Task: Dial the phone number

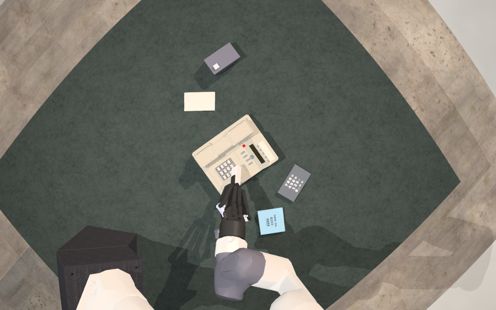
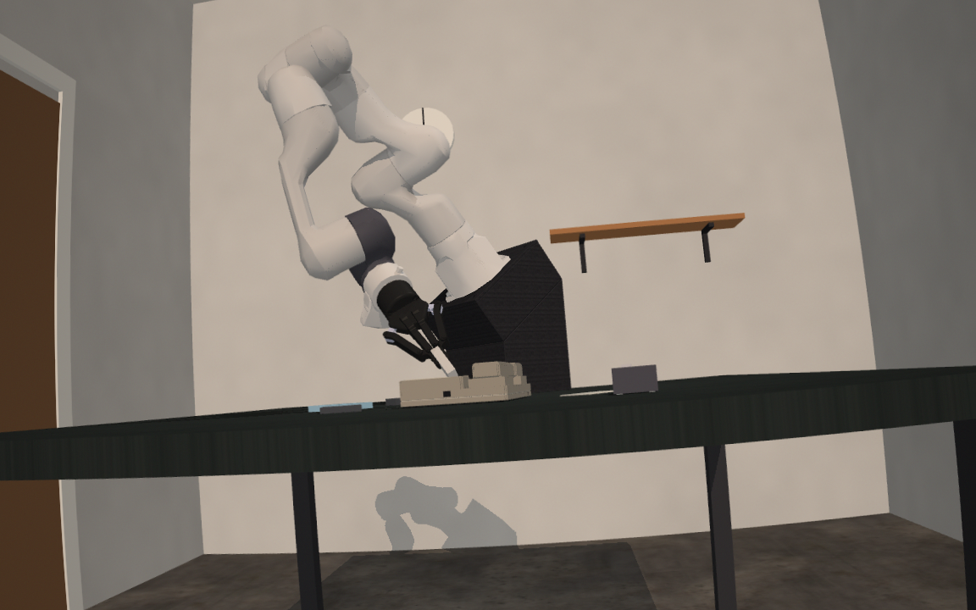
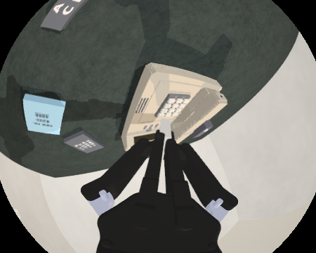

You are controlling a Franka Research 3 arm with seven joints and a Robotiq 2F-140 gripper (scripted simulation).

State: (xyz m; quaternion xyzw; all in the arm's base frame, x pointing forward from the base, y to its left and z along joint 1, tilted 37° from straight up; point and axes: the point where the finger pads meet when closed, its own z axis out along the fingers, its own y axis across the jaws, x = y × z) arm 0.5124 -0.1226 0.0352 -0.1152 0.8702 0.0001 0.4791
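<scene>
My hand is 6 cm short of the handset, 9 cm to the right of it and 2 cm above it. Round my hand: light blue note 7 cm behind, 19 cm to the right, 6 cm below; blank cream card 12 cm ahead, 23 cm to the left, 7 cm below; dark grey keypad card 8 cm ahead, 18 cm to the right, 6 cm below.
</scene>
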